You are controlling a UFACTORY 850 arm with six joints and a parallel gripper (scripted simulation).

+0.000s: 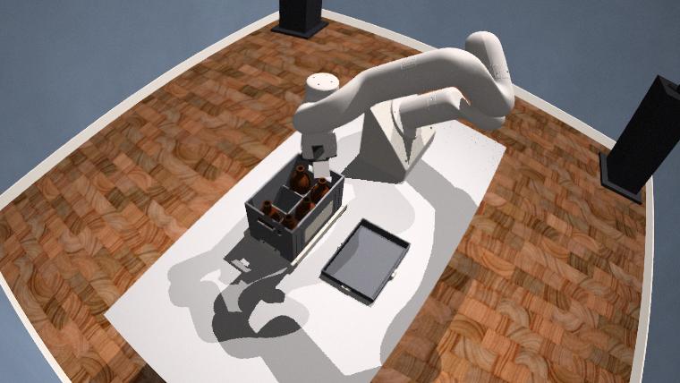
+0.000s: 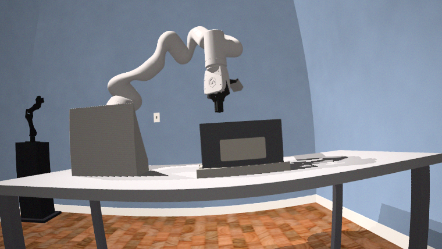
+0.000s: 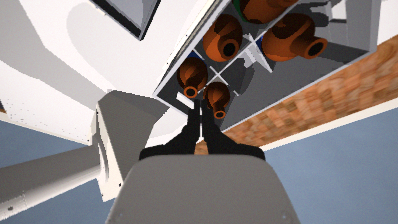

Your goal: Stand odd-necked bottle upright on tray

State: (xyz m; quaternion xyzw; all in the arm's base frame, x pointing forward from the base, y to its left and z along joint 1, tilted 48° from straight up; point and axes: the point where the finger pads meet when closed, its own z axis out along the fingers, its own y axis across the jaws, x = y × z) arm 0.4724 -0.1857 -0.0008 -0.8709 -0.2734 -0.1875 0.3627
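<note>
Now: the bottle 150 mm ahead of my hand, 10 mm to the right of it and 160 mm below it. Round my hand: dark grey crate (60 mm ahead, 50 mm to the right, 160 mm below); then dark tray (80 mm ahead, 230 mm to the left, 230 mm below).
</note>
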